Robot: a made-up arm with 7 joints. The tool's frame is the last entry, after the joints. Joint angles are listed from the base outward.
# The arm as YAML. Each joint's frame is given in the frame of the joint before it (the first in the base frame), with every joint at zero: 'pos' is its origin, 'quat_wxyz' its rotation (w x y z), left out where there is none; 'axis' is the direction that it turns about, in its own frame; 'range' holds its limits. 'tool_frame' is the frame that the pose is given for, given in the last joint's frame.
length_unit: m
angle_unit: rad
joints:
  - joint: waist
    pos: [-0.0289, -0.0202, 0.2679]
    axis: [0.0, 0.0, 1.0]
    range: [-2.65, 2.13]
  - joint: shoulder
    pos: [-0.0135, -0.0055, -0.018]
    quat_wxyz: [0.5, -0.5, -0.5, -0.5]
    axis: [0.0, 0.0, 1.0]
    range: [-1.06, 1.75]
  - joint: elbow
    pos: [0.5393, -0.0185, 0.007]
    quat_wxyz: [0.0, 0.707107, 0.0, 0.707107]
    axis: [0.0, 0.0, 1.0]
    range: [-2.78, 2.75]
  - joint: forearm
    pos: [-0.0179, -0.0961, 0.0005]
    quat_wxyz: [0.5, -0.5, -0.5, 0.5]
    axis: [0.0, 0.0, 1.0]
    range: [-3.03, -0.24]
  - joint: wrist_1
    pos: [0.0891, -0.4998, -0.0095]
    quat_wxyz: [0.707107, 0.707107, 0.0, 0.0]
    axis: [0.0, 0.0, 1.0]
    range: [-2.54, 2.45]
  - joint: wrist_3
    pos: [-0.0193, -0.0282, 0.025]
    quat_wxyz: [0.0, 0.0, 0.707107, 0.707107]
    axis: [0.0, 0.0, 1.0]
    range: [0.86, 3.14]
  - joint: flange
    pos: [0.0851, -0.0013, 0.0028]
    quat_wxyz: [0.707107, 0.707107, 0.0, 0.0]
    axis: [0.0, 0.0, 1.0]
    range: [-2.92, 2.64]
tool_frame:
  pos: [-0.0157, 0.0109, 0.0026]
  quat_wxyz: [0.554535, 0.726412, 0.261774, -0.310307]
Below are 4 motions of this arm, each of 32 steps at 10 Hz.
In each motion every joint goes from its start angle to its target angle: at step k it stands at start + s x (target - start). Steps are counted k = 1, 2, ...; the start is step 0. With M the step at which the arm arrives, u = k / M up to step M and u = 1 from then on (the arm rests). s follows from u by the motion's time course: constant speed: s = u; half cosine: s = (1 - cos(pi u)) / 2; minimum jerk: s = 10 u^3 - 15 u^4 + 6 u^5.
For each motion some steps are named. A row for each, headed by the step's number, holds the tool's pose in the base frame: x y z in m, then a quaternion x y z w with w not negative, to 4 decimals.
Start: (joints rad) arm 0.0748 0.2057 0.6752 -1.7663 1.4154 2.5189 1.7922
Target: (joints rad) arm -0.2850 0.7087 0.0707 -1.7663 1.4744 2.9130 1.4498
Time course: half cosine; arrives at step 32
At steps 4, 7, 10, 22, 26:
4: 0.5968 0.4010 0.6767 -0.2891 0.7116 -0.4710 0.4338
7: 0.6399 0.3563 0.6473 -0.2631 0.7205 -0.4976 0.4050
10: 0.6938 0.2874 0.6027 -0.2275 0.7287 -0.5359 0.3607
22: 0.8055 -0.1073 0.3565 -0.0965 0.6902 -0.7110 0.0936
26: 0.7916 -0.2051 0.2970 -0.0805 0.6623 -0.7446 0.0203

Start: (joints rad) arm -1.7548 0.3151 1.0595 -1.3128 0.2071 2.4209 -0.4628
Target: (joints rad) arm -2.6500 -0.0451 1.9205 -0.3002 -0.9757 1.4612 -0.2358
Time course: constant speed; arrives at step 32
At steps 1, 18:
1: 0.3992 -0.6173 0.9541 -0.4664 -0.5277 -0.6108 0.3619
18: 0.2495 -0.3728 1.2800 -0.7224 -0.4848 -0.4597 0.1784

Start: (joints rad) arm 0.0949 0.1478 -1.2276 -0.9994 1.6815 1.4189 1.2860
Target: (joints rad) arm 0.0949 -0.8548 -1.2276 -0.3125 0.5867 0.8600 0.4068
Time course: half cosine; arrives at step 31
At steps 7, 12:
7: 0.2011 -0.4499 1.2429 0.0208 0.1893 -0.7974 0.5727
12: -0.0265 -0.4093 1.2991 -0.0227 0.0133 -0.8264 0.5625

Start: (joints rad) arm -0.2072 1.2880 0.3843 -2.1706 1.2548 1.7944 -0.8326
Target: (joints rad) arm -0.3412 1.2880 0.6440 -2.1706 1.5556 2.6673 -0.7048
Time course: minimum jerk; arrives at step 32
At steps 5, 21, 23, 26, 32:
5: 0.4276 0.1336 -0.2331 -0.0359 0.3986 -0.2632 0.8778
21: 0.4643 0.1450 -0.1797 -0.2376 0.3302 -0.4136 0.8145
23: 0.4679 0.1456 -0.1710 -0.2618 0.3247 -0.4285 0.8016
26: 0.4716 0.1462 -0.1614 -0.2870 0.3193 -0.4433 0.7869
32: 0.4735 0.1464 -0.1560 -0.3007 0.3166 -0.4509 0.7785

